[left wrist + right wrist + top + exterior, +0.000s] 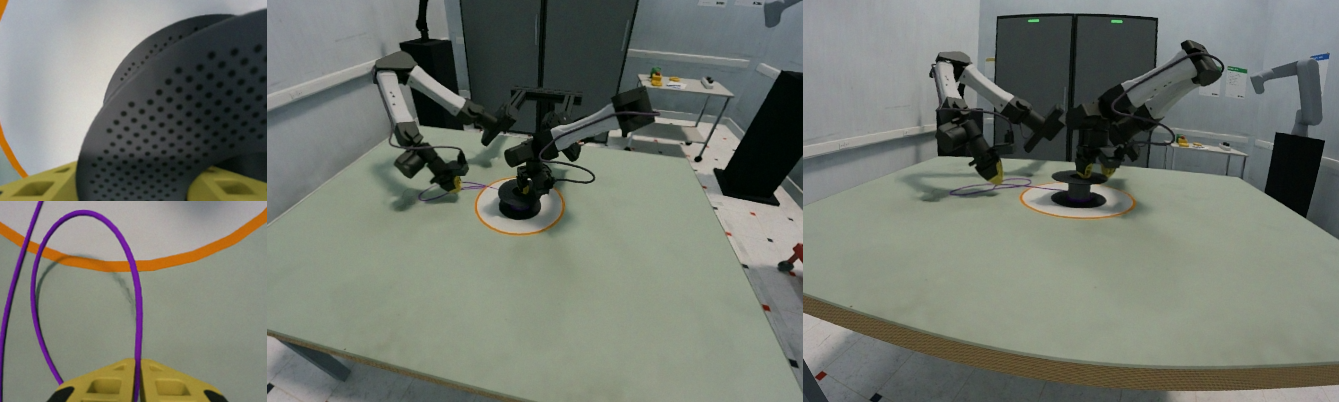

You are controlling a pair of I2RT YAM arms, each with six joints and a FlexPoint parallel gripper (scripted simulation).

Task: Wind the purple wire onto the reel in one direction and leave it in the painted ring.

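Note:
Right now my left hand is 40 mm to the left of the black reel, 30 mm short of it and 20 mm above it. The rest, counted from my left hand: orange ring (60 mm below, 50 mm to the right, 20 mm ahead).

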